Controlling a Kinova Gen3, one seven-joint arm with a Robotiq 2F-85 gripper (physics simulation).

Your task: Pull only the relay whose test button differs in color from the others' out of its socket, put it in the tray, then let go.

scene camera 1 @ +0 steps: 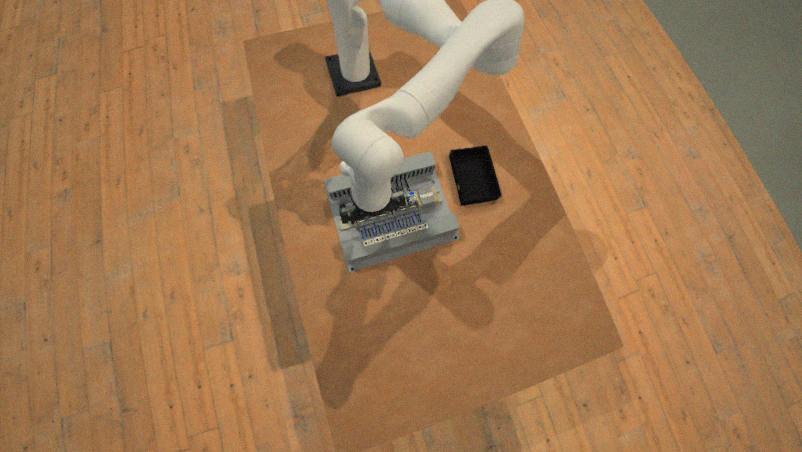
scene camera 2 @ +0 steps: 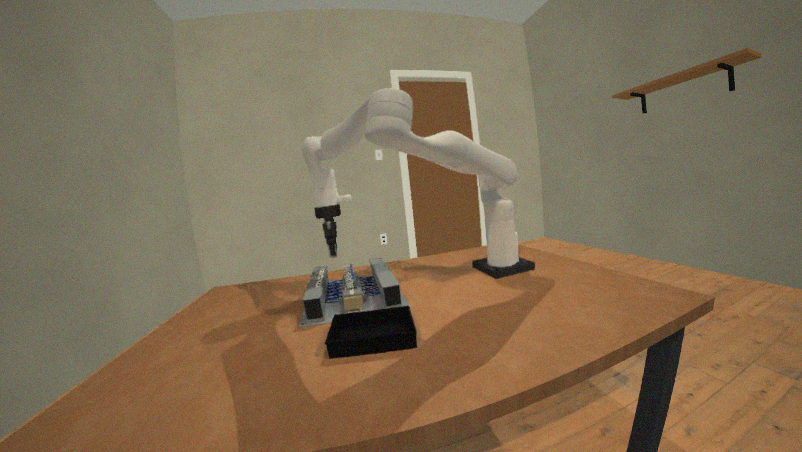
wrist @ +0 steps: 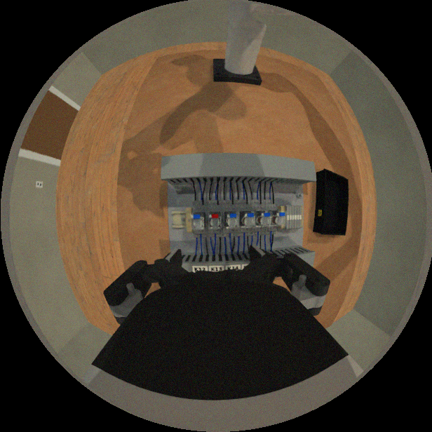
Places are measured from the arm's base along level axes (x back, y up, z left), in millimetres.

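Pixels of known places: gripper, fingertip midpoint: (scene camera 1: 373, 216) (scene camera 2: 333, 254); arm's base, link origin: (scene camera 1: 355, 70) (scene camera 2: 501, 262).
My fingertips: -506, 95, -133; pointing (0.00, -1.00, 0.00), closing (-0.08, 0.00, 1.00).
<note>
Ahead of a thing's pixels: the offset from my fingertips to its middle, as dx, dy, dz.
The relay with the red test button (wrist: 215, 220) sits in its socket, second from the left in the row in the wrist view. The other relays, such as the leftmost one (wrist: 198, 222) and the third one (wrist: 232, 221), have blue buttons. In scene camera 1 the arm and gripper hide the red button. My gripper (scene camera 2: 333, 256) (wrist: 215, 254) is open and empty, pointing down above the relay panel. In the wrist view its fingertips lie below the relay row, over the lower wires and labels. The black tray @(+36, -100, +325) (scene camera 1: 479, 199) (scene camera 2: 371, 343) (wrist: 319, 195) stands beside the panel.
The grey panel @(+32, -112, +62) (scene camera 1: 404, 248) (scene camera 2: 387, 284) (wrist: 237, 166) has raised wire ducts on both sides of the relay row, with blue and black wires between. Labels K12 (wrist: 200, 269) and K13 (wrist: 216, 269) are on the lower duct. A pale terminal block (wrist: 294, 217) ends the row near the tray.
</note>
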